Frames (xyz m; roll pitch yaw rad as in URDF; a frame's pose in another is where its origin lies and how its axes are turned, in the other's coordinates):
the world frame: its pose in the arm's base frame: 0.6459 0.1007 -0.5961 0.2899 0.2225 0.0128
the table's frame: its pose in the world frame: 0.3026 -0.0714 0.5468 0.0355 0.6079 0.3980
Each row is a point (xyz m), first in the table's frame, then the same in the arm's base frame.
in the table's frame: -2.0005 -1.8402 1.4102
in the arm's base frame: 1.3602 -2.7507 1.3636
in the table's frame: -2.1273 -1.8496 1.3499
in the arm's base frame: 1.2401 -2.8166 1.3956
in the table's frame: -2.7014 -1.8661 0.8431
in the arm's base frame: 0.5216 -3.0818 1.3861
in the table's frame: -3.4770 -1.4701 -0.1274
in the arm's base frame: -0.7808 -3.0600 1.3269
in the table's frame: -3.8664 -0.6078 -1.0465
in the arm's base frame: -1.9455 -2.4471 1.2388
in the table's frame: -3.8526 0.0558 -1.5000
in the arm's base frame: -2.4631 -1.8375 1.1568
